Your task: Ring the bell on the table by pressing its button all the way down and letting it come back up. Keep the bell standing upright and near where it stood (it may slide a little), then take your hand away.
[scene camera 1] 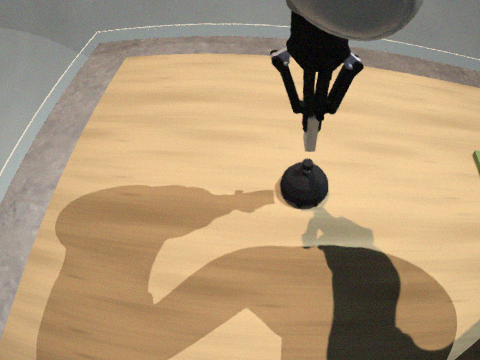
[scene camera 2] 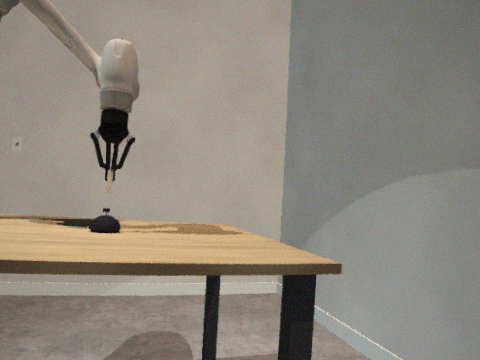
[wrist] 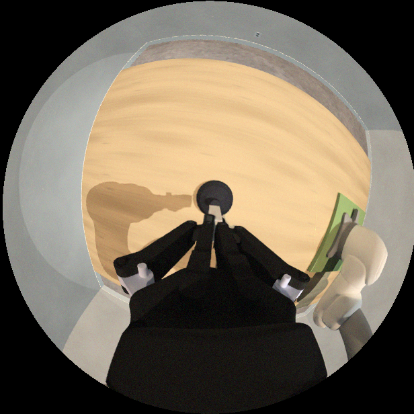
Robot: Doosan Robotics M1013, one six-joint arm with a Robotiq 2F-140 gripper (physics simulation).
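Frame: origin at the arm's base, x ahead, y left, z up, level; metres.
Where they show: gripper, fingertip midpoint: (scene camera 1: 309,145) (scene camera 2: 108,193).
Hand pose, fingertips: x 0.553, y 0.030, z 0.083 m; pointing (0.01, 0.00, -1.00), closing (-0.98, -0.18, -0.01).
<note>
Each offset is from my fingertips to the top centre of the thing. Level surfaces: height alone.
The bell {0.002 m back, 0.006 m right, 0.043 m down} (scene camera 1: 304,187) (scene camera 2: 105,224) (wrist: 214,195) is a dark dome standing upright on the wooden table {0.110 m down} (scene camera 1: 175,110) (scene camera 2: 165,250) (wrist: 200,110). Its button {0.002 m back, 0.006 m right, 0.043 m down} (scene camera 1: 307,164) (scene camera 2: 106,210) stands up on a thin stem above the dome, raised clear of it. In the wrist view the fingertips partly hide the button. My gripper (scene camera 1: 310,145) (scene camera 2: 109,186) (wrist: 213,213) is shut with nothing between its fingers. Its light fingertips point down over the bell. In the second scene view a gap shows between the tips and the button, so they do not touch.
A green plate (scene camera 1: 477,159) (wrist: 327,237) lies at the right side of the table, under the pale arm base (wrist: 365,252) in the wrist view. The arm's shadow falls on the table around the bell. The table's near edge (scene camera 2: 165,268) shows in the second scene view.
</note>
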